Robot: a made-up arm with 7 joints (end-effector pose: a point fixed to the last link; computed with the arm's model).
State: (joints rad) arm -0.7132 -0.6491 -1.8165 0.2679 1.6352 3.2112 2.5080
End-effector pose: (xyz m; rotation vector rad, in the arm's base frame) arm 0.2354 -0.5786 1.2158 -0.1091 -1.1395 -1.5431
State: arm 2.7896 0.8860 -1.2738 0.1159 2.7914 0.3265 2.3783
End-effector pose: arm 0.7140 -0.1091 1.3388 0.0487 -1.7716 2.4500
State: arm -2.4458 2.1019 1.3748 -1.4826 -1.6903 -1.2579 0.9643
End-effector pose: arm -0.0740 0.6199 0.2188 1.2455 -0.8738 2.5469
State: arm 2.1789 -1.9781 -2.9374 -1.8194 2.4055 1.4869 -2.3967
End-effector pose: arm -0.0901 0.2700 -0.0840 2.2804 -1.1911 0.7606
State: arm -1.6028 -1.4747 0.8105 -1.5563 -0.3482 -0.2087 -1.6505
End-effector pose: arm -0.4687 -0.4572 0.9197 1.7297 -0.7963 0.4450
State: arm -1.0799 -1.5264 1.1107 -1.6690 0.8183 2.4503 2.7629
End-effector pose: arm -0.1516 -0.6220 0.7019 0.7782 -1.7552 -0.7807
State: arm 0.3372 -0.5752 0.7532 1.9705 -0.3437 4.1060 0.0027
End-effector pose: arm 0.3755 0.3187 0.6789 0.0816 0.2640 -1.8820
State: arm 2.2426 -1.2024 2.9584 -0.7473 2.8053 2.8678 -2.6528
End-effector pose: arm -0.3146 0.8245 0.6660 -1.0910 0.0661 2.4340
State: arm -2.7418 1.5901 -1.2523 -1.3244 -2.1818 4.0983 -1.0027
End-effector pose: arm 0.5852 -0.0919 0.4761 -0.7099 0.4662 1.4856
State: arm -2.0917 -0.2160 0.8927 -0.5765 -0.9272 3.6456 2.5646
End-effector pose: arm -0.2444 0.1171 1.3584 1.6018 2.0272 1.3897
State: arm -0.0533 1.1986 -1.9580 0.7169 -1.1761 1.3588 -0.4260
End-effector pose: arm -0.9264 -0.3099 0.9010 0.9340 -1.4655 0.0080
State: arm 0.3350 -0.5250 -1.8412 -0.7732 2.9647 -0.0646 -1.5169
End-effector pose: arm 0.5568 0.4273 1.1786 -0.3251 -2.6834 -0.7438
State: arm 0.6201 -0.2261 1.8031 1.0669 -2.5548 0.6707 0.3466
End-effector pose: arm -0.2616 0.2234 1.3907 -0.4420 -0.9781 -2.9514
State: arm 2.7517 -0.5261 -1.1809 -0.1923 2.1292 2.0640 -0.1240
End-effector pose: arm -0.4685 0.2888 1.3363 -0.2829 -0.0083 0.4120
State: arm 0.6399 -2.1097 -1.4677 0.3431 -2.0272 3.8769 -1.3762
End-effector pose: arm 0.6890 0.3558 -0.0169 1.2357 -1.2676 -0.1730
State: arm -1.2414 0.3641 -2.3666 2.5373 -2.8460 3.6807 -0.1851
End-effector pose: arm -0.4556 0.0606 0.7312 1.4845 -0.1199 1.5969
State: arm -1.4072 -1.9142 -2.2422 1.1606 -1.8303 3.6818 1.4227
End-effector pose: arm -0.2584 -0.8474 0.4149 -2.2270 1.2523 0.8940
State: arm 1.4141 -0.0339 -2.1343 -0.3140 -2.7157 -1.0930 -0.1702
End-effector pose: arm -0.0105 0.2697 1.4746 -0.2310 -2.9102 0.1644
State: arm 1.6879 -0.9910 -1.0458 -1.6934 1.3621 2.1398 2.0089
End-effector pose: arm -0.2890 0.2879 0.9887 0.1355 -1.0537 1.7666
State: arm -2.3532 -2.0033 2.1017 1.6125 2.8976 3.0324 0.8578
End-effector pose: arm -0.2860 -0.5589 0.6330 1.0464 1.3179 2.0747
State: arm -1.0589 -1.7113 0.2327 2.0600 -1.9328 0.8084 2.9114
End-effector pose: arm 0.3048 -0.1631 0.0089 1.6542 -2.1003 -0.4517
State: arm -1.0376 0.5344 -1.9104 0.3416 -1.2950 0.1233 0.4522
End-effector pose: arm -0.4481 0.3526 1.4612 -1.1910 -1.7721 -0.5910
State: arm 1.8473 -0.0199 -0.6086 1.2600 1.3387 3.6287 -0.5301
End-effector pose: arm 0.1328 0.4536 1.1149 -0.7974 1.7349 -1.9680
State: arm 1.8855 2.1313 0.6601 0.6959 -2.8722 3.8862 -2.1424
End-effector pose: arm 0.0934 -0.8053 0.1267 -0.5320 -0.9625 -0.8908
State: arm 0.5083 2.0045 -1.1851 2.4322 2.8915 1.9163 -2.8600
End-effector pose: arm -0.0677 -0.3567 0.6786 -0.9617 0.7680 -1.4394
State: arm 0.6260 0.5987 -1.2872 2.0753 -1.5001 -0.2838 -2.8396
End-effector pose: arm 0.3098 -0.5119 0.9449 -0.8459 -2.1732 1.1331
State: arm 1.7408 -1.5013 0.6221 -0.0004 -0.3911 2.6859 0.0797
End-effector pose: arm -0.0464 0.9199 0.6637 -0.4538 -0.1412 -1.2379
